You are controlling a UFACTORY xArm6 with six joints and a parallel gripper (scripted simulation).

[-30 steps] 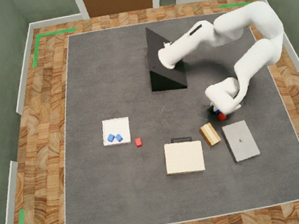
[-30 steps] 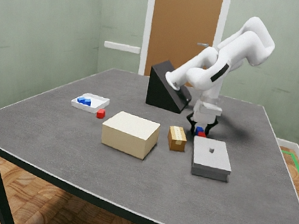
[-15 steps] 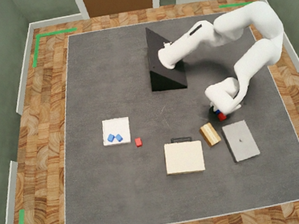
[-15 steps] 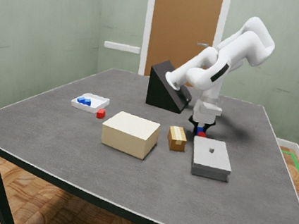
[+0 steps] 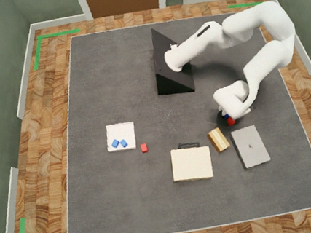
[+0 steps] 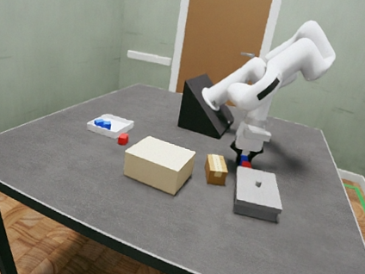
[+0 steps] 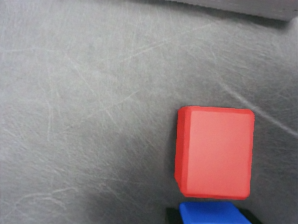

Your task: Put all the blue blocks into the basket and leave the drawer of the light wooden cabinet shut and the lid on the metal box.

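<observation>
My hand is 30 mm short of the white basket, 580 mm to the left of it and 10 mm above it. From my hand the other things lie so: flat lid (200 mm ahead, 60 mm to the left, 30 mm above); then grey metal box (200 mm ahead, 60 mm to the left); then brown cardboard box (140 mm ahead, 80 mm to the right, 20 mm above).
</observation>
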